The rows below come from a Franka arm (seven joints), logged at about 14 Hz.
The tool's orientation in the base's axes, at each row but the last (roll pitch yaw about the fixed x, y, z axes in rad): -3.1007 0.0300 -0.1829; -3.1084 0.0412 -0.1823; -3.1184 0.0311 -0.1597; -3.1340 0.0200 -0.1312; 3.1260 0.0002 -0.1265; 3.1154 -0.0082 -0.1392; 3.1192 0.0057 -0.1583
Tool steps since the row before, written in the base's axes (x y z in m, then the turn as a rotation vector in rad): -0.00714 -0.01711 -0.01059 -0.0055 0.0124 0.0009; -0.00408 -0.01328 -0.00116 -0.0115 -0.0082 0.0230; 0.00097 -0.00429 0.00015 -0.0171 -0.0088 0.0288; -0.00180 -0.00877 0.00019 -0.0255 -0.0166 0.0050; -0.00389 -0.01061 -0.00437 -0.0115 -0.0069 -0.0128; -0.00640 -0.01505 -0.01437 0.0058 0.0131 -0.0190; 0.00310 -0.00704 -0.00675 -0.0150 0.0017 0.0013
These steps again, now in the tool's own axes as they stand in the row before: -0.00359 0.01855 0.00995 -0.0077 -0.0112 -0.0002; -0.00156 0.01383 0.00077 -0.0108 0.0094 -0.0229; 0.00163 0.00408 -0.00030 -0.0164 0.0107 -0.0286; -0.00064 0.00893 -0.00025 -0.0232 0.0198 -0.0047; -0.00252 0.01095 0.00454 -0.0105 0.0081 0.0129; -0.00437 0.01541 0.01474 0.0038 -0.0143 0.0187; 0.00421 0.00631 0.00687 -0.0151 0.0007 -0.0012
